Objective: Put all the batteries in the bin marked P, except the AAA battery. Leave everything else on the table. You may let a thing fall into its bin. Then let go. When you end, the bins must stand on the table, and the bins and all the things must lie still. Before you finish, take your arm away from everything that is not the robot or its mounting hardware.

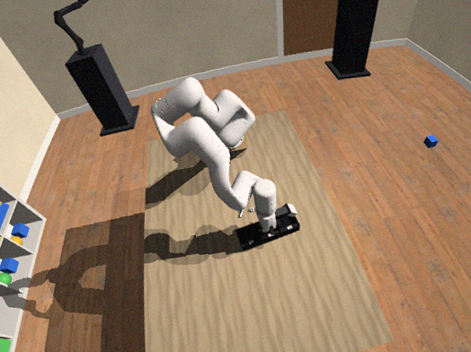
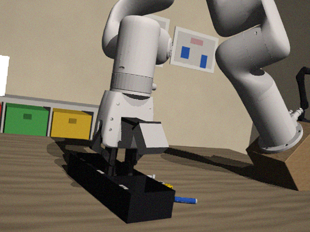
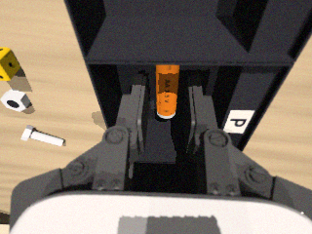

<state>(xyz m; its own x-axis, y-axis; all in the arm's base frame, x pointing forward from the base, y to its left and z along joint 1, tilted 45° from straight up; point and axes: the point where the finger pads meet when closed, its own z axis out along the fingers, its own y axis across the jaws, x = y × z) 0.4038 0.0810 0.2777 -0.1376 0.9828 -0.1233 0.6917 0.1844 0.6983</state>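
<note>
My gripper is now 10 mm short of the black three-compartment bin and 10 mm above it. Round my hand: orange battery: 20 mm below; then white nut: 120 mm behind, 50 mm to the right, 30 mm below; then yellow die: 110 mm behind, 10 mm to the right, 30 mm below.
</note>
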